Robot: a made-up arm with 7 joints.
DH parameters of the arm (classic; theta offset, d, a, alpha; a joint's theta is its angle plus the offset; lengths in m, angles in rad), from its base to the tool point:
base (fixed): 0 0.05 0 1.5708
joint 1: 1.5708 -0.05 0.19 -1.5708
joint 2: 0 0.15 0.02 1.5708
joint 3: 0 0.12 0.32 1.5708
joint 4: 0 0.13 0.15 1.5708
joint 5: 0 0.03 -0.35 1.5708
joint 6: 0 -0.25 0.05 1.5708
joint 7: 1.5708 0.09 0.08 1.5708
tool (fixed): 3.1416 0.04 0 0
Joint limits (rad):
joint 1: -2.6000..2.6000
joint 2: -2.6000..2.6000
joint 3: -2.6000..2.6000
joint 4: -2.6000..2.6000
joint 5: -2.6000..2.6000
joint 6: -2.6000..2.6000
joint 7: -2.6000..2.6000
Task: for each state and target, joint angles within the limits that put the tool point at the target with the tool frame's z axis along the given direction. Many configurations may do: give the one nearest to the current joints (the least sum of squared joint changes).
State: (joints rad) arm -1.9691 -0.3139 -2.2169 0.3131 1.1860 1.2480 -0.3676
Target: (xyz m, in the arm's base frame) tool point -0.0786 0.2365 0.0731 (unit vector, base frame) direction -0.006 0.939 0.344
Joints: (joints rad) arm -2.0181 -0.2594 -2.5811 1.0411 1.0458 1.4486 -0.9437
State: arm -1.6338 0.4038 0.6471 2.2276 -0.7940 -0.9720 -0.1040
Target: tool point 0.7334 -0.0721 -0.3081 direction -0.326 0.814 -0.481
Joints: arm -1.8641 -0.0959 0.6667 2.6000 -0.8556 -1.7539 -0.2265
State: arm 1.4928 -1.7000 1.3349 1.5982 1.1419 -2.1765 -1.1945
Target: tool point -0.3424 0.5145 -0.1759 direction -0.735 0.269 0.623
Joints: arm 1.0597 -1.6629 1.8845 1.8259 1.6025 -2.4645 -1.0814
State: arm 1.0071 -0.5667 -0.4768 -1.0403 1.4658 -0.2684 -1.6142
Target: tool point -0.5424 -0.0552 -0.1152 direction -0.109 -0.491 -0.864
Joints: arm 1.6583 0.3059 -0.7123 -0.6070 1.8027 0.2569 -2.0842
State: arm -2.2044 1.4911 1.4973 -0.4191 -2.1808 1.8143 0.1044
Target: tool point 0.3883 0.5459 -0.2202 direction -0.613 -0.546 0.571
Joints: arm -2.6000 0.6237 0.7732 -1.3147 -1.8804 0.9910 0.0252
